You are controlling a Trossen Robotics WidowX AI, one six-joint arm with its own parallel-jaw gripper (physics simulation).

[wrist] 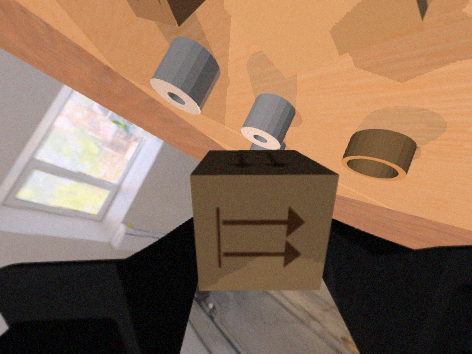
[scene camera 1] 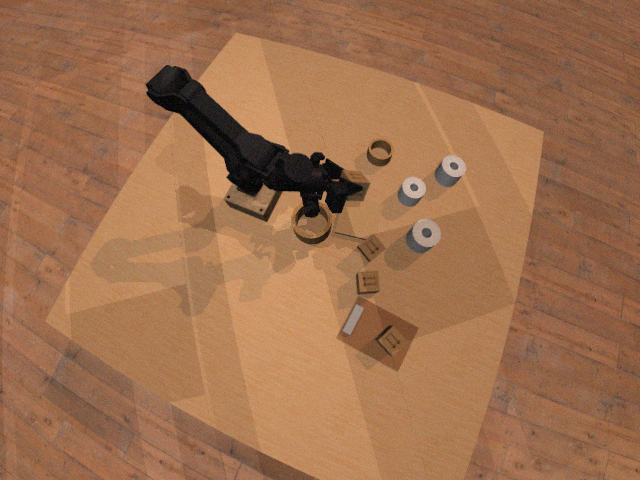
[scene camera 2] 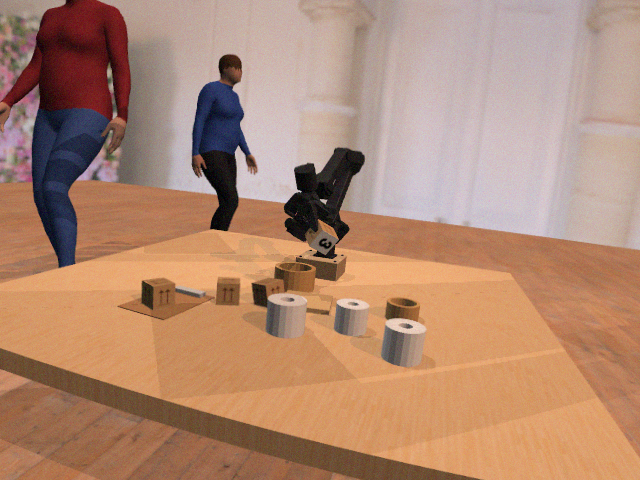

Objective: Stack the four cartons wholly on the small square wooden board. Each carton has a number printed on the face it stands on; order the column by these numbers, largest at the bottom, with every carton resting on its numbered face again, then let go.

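Frame: origin at the arm's base, x ahead, y left, z up, level; millimetres.
Seen in the pictures: gripper, fingertip midpoint: (wrist: 253,216) (scene camera 1: 357,182) (scene camera 2: 325,235); arm's base, origin of the base link: (scene camera 1: 250,184) (scene camera 2: 325,255).
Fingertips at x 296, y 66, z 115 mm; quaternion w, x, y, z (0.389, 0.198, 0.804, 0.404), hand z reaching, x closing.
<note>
Pixels of each thing's middle, then the offset from my fingertips to it. "spot": a spot on its surface instead.
- second carton, body centre: (scene camera 2: 268,292) (scene camera 1: 371,248) dz -138, dx +96, dy -100 mm
- small wooden board, body centre: (scene camera 2: 307,301) (scene camera 1: 359,218) dz -166, dx +33, dy -20 mm
- third carton, body centre: (scene camera 2: 228,291) (scene camera 1: 367,282) dz -145, dx +122, dy -193 mm
- fourth carton, body centre: (scene camera 2: 158,293) (scene camera 1: 390,340) dz -142, dx +235, dy -311 mm
- brown mat, surface spot: (scene camera 2: 164,312) spot: dz -169, dx +268, dy -271 mm
- large ring, body centre: (scene camera 2: 294,277) (scene camera 1: 311,222) dz -142, dx -86, dy -96 mm
- smaller ring, body centre: (wrist: 375,156) (scene camera 2: 402,310) (scene camera 1: 380,152) dz -151, dx +13, dy +213 mm
My gripper (scene camera 1: 354,183) (scene camera 2: 322,233) (wrist: 253,216) is shut on a carton (scene camera 1: 356,176) (scene camera 2: 321,230) (wrist: 262,200), held tilted above the table, with a number 3 on its face towards scene camera 2. A second carton (scene camera 1: 371,248) (scene camera 2: 267,292) stands beside the small wooden board (scene camera 1: 349,227) (scene camera 2: 318,301). A third carton (scene camera 1: 368,282) (scene camera 2: 227,290) stands between it and a brown mat. A fourth carton (scene camera 1: 391,341) (scene camera 2: 158,293) stands on the mat. Their numbered faces are hidden. No carton shows on the board.
A grey bar (scene camera 1: 353,319) (scene camera 2: 190,291) lies on the brown mat (scene camera 1: 374,316) (scene camera 2: 164,312). A large ring (scene camera 1: 312,239) (scene camera 2: 295,283) stands near the arm's base. A smaller ring (scene camera 1: 379,160) (scene camera 2: 402,311) (wrist: 382,142) and three white rolls (scene camera 1: 423,236) (scene camera 2: 286,317) stand on the table.
</note>
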